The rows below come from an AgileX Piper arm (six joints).
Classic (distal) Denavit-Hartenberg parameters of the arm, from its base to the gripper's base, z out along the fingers. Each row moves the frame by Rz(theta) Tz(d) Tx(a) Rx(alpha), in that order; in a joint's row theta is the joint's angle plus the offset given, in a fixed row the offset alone. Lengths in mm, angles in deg.
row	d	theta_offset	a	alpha
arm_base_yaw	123	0	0	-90
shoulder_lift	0	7.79	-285.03	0
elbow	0	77.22	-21.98	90
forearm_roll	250.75	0	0	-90
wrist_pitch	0	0	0	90
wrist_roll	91	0	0	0
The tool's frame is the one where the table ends.
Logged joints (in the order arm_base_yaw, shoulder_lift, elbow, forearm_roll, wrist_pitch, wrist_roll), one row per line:
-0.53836, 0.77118, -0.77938, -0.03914, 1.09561, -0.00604
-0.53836, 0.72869, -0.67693, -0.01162, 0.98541, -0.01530
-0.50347, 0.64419, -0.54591, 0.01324, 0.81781, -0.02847
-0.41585, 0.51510, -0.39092, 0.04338, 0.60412, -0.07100
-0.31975, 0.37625, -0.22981, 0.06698, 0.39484, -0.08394
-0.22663, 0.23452, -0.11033, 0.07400, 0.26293, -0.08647
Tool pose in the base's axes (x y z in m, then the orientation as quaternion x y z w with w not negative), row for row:
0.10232, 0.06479, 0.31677, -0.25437, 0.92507, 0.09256, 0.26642
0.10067, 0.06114, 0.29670, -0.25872, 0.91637, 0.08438, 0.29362
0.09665, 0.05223, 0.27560, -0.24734, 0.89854, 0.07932, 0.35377
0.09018, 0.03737, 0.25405, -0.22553, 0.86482, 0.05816, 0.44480
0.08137, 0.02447, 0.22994, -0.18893, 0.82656, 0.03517, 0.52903
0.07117, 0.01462, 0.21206, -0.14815, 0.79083, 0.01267, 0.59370
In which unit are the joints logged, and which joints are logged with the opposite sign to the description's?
The joints are logged in radians. Opposite sign: arm_base_yaw, forearm_roll.
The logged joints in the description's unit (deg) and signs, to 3 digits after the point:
30.846, 44.185, -44.655, 2.243, 62.774, -0.346
30.846, 41.751, -38.785, 0.666, 56.460, -0.877
28.847, 36.909, -31.278, -0.759, 46.857, -1.631
23.826, 29.513, -22.398, -2.485, 34.614, -4.068
18.320, 21.558, -13.167, -3.838, 22.623, -4.809
12.985, 13.437, -6.321, -4.240, 15.065, -4.954

